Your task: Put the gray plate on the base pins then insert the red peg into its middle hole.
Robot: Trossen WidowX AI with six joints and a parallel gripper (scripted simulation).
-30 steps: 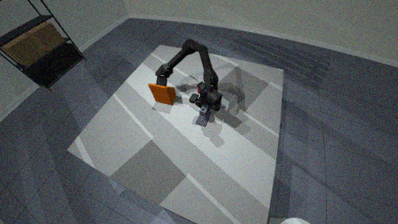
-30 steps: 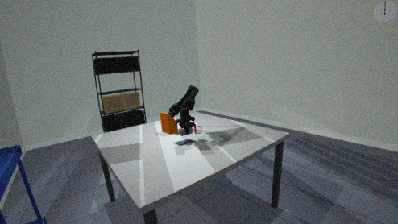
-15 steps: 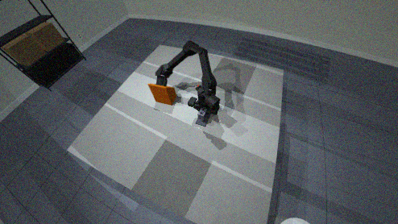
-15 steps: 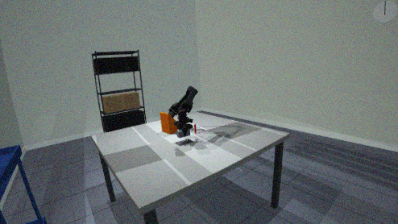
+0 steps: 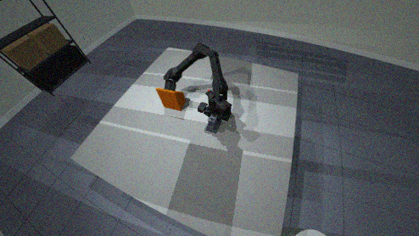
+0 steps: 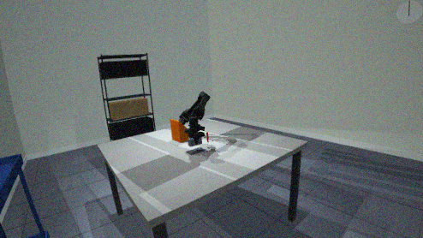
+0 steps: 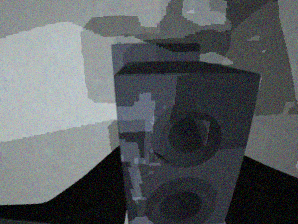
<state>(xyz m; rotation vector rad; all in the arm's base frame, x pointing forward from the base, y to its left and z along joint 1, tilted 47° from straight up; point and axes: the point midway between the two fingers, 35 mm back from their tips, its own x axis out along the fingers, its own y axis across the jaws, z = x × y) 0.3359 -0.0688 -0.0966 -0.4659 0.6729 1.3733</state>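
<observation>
The base lies 5 cm below my gripper tip. From my gripper tip the other things lie so: gray plate (3 cm above); then red peg (21 cm to the left, 9 cm behind, 2 cm below).
</observation>
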